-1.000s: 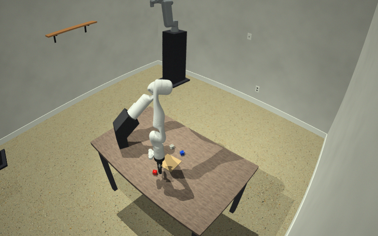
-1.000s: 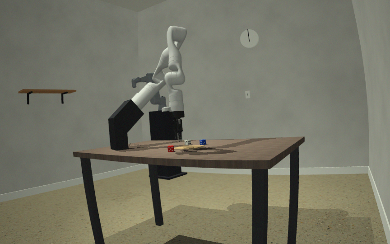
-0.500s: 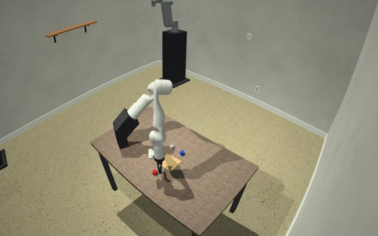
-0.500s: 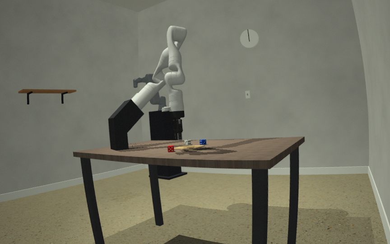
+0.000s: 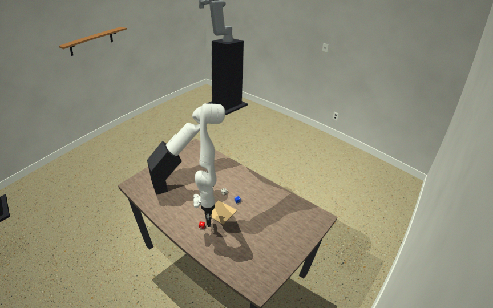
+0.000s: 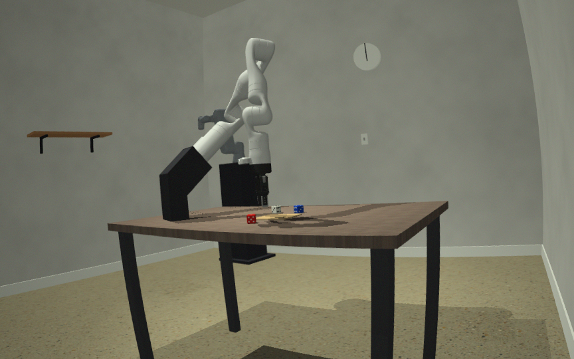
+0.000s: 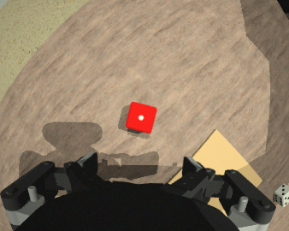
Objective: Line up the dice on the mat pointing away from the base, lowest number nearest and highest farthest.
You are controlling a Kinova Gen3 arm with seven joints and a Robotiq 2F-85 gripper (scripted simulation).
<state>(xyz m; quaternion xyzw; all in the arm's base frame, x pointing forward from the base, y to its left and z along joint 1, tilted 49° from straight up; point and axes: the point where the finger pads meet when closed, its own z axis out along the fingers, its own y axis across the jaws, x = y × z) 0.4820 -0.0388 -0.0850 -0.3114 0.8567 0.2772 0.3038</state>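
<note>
Now: the tan mat 12 cm to the left of my hand, 6 cm below it and 4 cm behind it. Round my hand: blue die 26 cm to the left, 5 cm below, 4 cm behind; then red die 5 cm below, 3 cm to the right, 3 cm behind; then white die 25 cm to the left, 15 cm behind, 5 cm below.
</note>
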